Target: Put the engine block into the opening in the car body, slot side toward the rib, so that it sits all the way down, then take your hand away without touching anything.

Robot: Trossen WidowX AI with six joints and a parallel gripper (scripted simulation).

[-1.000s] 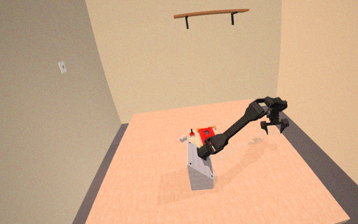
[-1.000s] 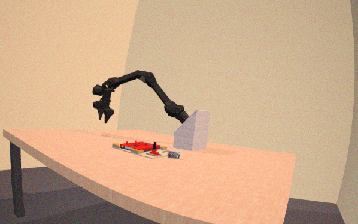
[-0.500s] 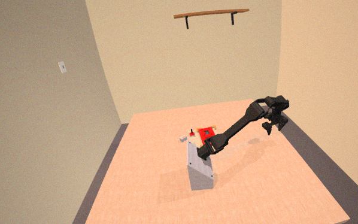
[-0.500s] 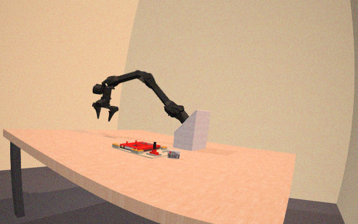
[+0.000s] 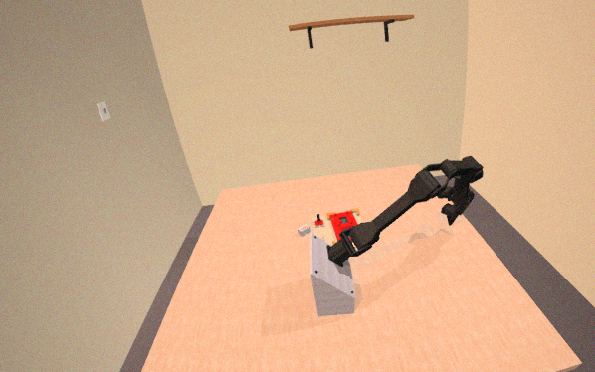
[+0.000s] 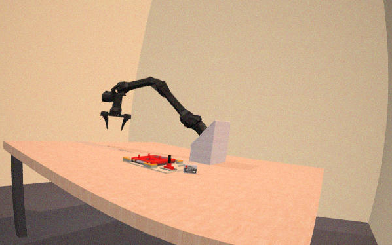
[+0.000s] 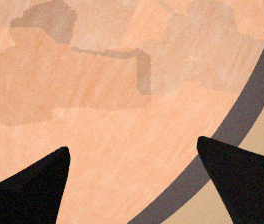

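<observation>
Right now my gripper tip is 620 mm to the right of the grey engine block, 180 mm short of it and 80 mm above it.
</observation>
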